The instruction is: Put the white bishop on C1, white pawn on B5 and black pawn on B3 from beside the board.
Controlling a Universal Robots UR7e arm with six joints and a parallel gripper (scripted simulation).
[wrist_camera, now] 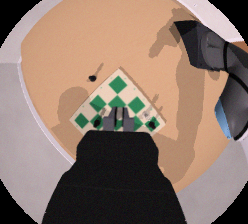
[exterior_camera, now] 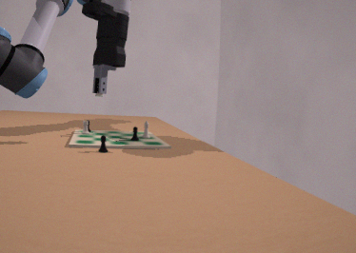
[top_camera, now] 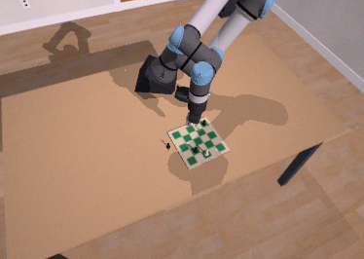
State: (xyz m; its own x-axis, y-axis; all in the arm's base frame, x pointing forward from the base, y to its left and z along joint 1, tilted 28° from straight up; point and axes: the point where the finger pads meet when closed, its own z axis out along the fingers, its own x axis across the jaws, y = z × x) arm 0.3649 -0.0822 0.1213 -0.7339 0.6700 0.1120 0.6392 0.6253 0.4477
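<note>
Right now my hand is 4 cm short of the chessboard, 4 cm to the right of it and 13 cm above it. The rest, counted from my hand: white pawn (1 cm below).
</note>
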